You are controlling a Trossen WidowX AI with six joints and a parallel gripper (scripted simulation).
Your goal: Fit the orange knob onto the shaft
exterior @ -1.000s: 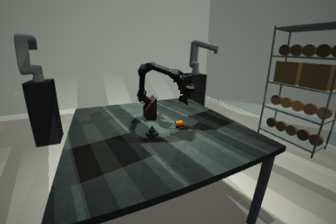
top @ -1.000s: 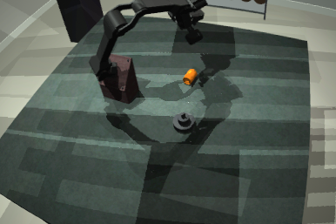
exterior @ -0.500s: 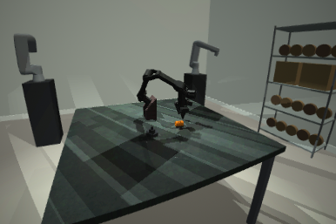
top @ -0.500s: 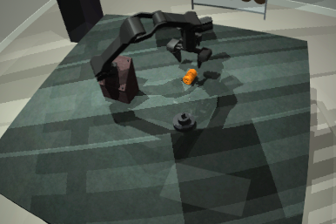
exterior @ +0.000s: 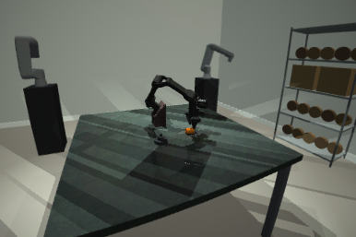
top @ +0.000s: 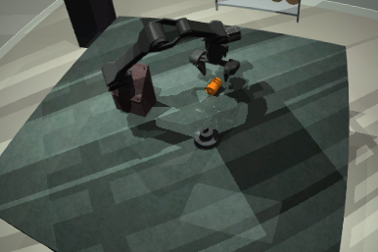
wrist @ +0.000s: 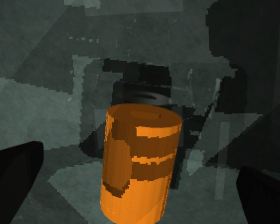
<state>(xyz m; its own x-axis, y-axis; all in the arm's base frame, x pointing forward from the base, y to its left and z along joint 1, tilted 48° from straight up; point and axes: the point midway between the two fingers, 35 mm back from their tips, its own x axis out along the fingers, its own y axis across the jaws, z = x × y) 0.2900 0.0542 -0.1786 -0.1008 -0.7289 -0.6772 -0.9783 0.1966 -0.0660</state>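
Now: the orange knob 30 mm below my gripper tip and 20 mm to the right of it. The rest, counted from my gripper tip: round pedestal: 260 mm to the right, 40 mm ahead, 20 mm below.
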